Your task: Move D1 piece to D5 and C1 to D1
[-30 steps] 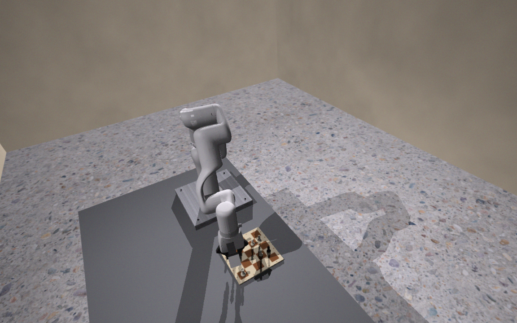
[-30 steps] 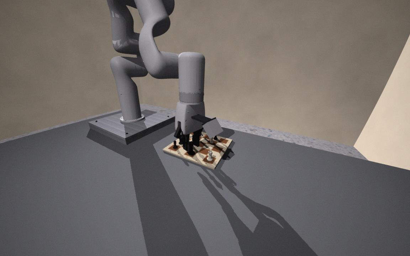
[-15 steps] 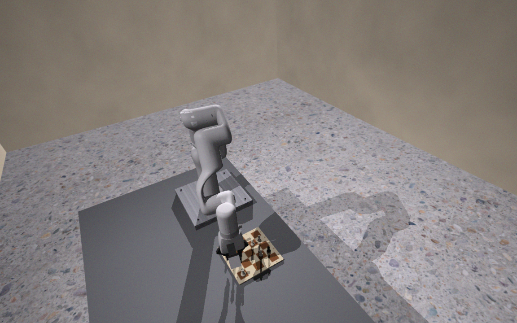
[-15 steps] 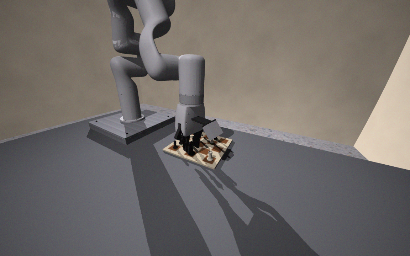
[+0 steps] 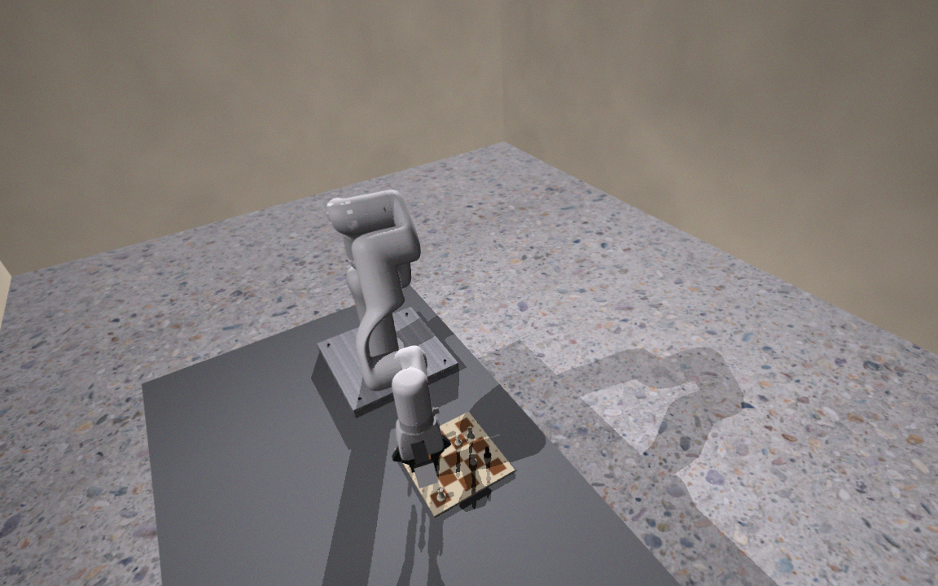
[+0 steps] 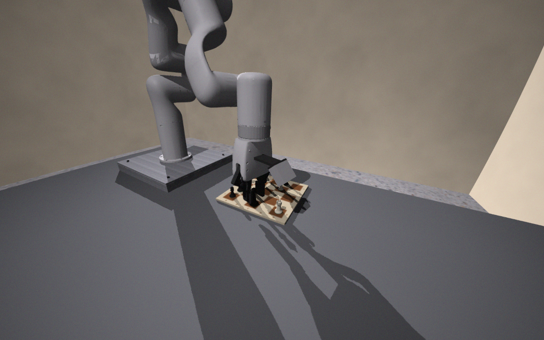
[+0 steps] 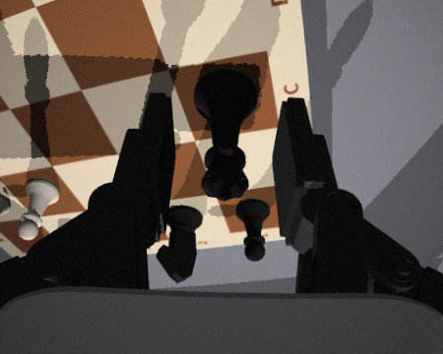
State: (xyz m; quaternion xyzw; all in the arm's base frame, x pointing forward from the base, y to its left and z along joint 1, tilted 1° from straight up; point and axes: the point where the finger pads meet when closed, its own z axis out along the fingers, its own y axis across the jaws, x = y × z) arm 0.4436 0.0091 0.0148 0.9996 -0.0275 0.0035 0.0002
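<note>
My hand is 70 mm short of the white piece, 20 mm to the right of it and 20 mm above it. The rest, counted from my hand: chessboard 70 mm to the left, 40 mm below, 20 mm behind.
</note>
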